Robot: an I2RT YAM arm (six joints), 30 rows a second.
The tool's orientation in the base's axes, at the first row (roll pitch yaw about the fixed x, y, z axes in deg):
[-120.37 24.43 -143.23]
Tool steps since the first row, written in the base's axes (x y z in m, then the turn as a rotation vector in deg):
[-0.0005 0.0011 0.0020 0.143 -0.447 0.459]
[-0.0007 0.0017 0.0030 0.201 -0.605 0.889]
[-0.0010 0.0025 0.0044 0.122 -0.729 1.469]
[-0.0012 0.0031 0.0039 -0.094 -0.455 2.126]
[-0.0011 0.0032 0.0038 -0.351 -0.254 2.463]
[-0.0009 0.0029 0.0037 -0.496 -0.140 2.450]
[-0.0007 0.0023 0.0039 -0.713 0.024 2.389]
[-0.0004 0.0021 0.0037 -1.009 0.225 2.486]
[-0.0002 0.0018 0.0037 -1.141 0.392 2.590]
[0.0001 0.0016 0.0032 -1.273 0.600 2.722]
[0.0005 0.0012 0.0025 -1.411 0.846 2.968]
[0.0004 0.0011 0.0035 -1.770 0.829 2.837]
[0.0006 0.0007 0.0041 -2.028 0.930 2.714]
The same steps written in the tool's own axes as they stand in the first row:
[-0.0011 -0.0009 -0.0019 -0.051 -0.639 0.140]
[-0.0017 -0.0013 -0.0028 -0.185 -1.076 0.071]
[-0.0025 -0.0019 -0.0041 -0.299 -1.607 -0.180]
[-0.0024 -0.0011 -0.0044 -0.563 -1.950 -0.785]
[-0.0025 -0.0010 -0.0043 -0.624 -2.086 -1.230]
[-0.0025 -0.0011 -0.0040 -0.575 -2.003 -1.388]
[-0.0024 -0.0016 -0.0036 -0.481 -1.850 -1.601]
[-0.0024 -0.0016 -0.0032 -0.415 -1.797 -1.962]
[-0.0024 -0.0018 -0.0029 -0.453 -1.773 -2.194]
[-0.0023 -0.0015 -0.0023 -0.524 -1.746 -2.463]
[-0.0021 -0.0012 -0.0015 -0.660 -1.784 -2.810]
[-0.0023 -0.0021 -0.0020 -0.334 -1.686 -2.986]
[-0.0025 -0.0028 -0.0019 -0.150 -1.523 -3.163]

